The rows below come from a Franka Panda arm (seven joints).
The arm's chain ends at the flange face. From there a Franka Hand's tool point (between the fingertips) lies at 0.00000 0.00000 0.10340 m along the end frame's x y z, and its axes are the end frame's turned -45 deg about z.
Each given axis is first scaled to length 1.
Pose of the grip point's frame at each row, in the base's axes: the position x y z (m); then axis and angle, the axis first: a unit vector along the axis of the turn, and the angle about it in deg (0 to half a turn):
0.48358, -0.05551, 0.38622, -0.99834, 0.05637, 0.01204, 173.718
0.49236, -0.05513, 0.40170, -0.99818, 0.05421, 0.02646, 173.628
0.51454, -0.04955, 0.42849, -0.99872, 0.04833, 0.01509, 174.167
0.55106, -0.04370, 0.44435, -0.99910, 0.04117, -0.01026, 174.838
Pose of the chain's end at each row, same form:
0.48542, -0.06695, 0.48897, -0.90037, 0.43393, 0.03211, 174.724
0.49718, -0.06688, 0.50432, -0.90082, 0.43177, 0.04572, 175.273
0.51714, -0.06020, 0.53131, -0.90380, 0.42665, 0.03342, 175.273
0.54856, -0.05291, 0.54731, -0.90731, 0.42038, 0.00777, 174.781

